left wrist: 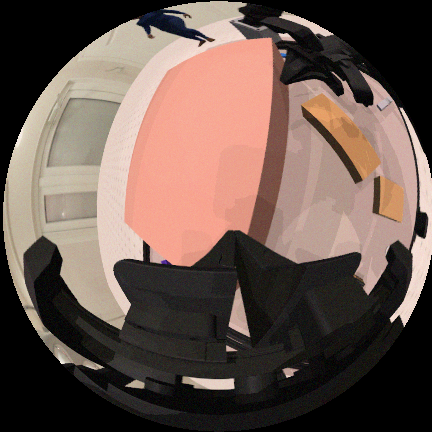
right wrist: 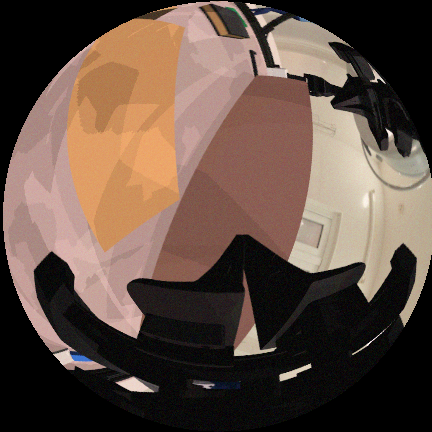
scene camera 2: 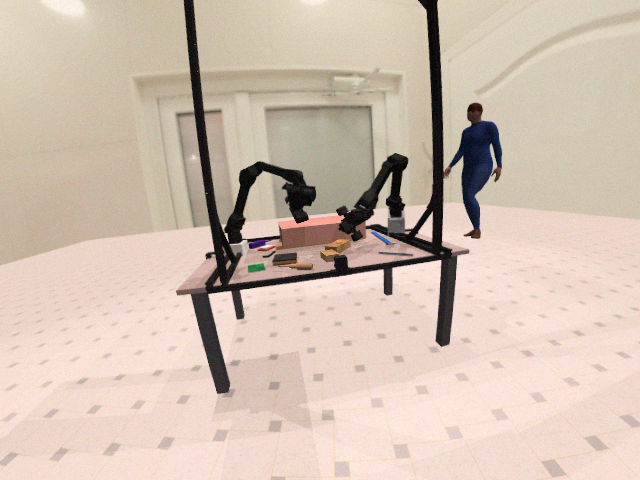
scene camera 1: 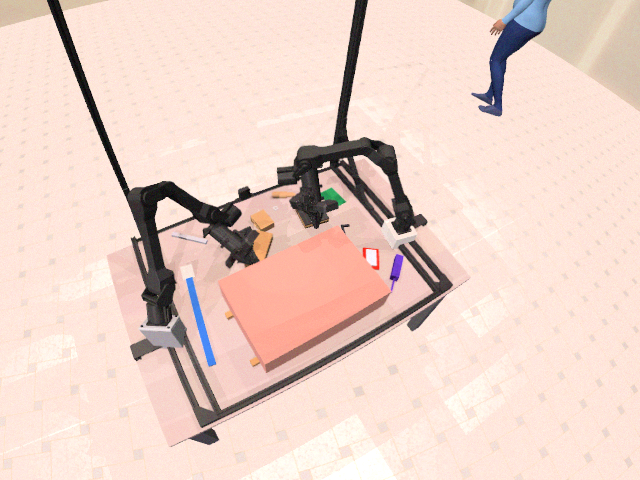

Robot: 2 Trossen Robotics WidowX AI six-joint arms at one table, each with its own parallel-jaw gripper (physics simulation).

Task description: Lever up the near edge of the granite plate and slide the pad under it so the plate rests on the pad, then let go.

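Seen in the pictures: left gripper, fingertip midpoint: (left wrist: 232, 235) (right wrist: 331, 105) (scene camera 1: 316, 228); right gripper, fingertip midpoint: (left wrist: 281, 82) (right wrist: 241, 239) (scene camera 2: 339, 229) (scene camera 1: 261, 265); left arm's base, origin of the base link: (scene camera 2: 235, 242) (scene camera 1: 401, 227); right arm's base, origin of the base link: (scene camera 2: 396, 213) (scene camera 1: 159, 321).
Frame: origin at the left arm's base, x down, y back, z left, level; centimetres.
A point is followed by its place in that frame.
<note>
The granite plate, a large thick salmon slab (scene camera 1: 305, 289) @(y -45.6, x -5.7, z 16.7 cm) (scene camera 2: 310, 232) @(y -40.6, x -2.3, z -0.7 cm) (left wrist: 210, 140) @(y -41.7, x -5.7, z 6.1 cm) (right wrist: 240, 165) @(y -50.0, x 0.2, z 1.3 cm), lies on the table and looks level. Small orange ends (scene camera 1: 229, 314) @(y -70.2, x 4.4, z 13.2 cm) show under its left edge in scene camera 1. A long orange block (scene camera 1: 263, 245) @(y -52.1, x 2.6, z -8.7 cm) (scene camera 2: 338, 245) @(y -53.8, x 2.6, z -13.4 cm) (left wrist: 342, 137) @(y -52.0, x 2.5, z -8.0 cm) (right wrist: 130, 125) @(y -54.8, x 2.5, z -6.3 cm), possibly the pad, lies beside the slab's upper side, apart from it. My right gripper (scene camera 1: 253, 262) @(y -55.8, x -2.1, z 2.3 cm) (right wrist: 241, 239) @(y -55.8, x -2.1, z 2.3 cm) is shut and empty, at that side between block and slab. My left gripper (scene camera 1: 316, 226) @(y -35.1, x -9.2, z -2.1 cm) (scene camera 2: 301, 220) @(y -35.1, x -9.2, z -2.1 cm) (left wrist: 232, 235) @(y -35.1, x -9.2, z -2.1 cm) is shut and empty, above the table near the slab's upper right part.
A smaller orange block (scene camera 1: 262, 220) @(y -49.2, x 3.4, z -20.6 cm) (left wrist: 390, 198) @(y -48.8, x 3.4, z -20.5 cm) lies behind the long one. A black-and-tan block (scene camera 2: 284, 258) @(y -29.3, x 4.1, z -22.8 cm), green sheet (scene camera 1: 333, 196) @(y -16.8, x 6.1, z -26.9 cm), red-edged card (scene camera 1: 371, 257) @(y -15.2, x 4.9, z 6.5 cm), purple tool (scene camera 1: 396, 267) @(y -8.8, x 3.4, z 14.2 cm), blue strip (scene camera 1: 200, 322) @(y -80.3, x 5.7, z 12.8 cm) and grey bar (scene camera 1: 189, 238) @(y -78.1, x 5.4, z -22.0 cm) lie around the slab.
</note>
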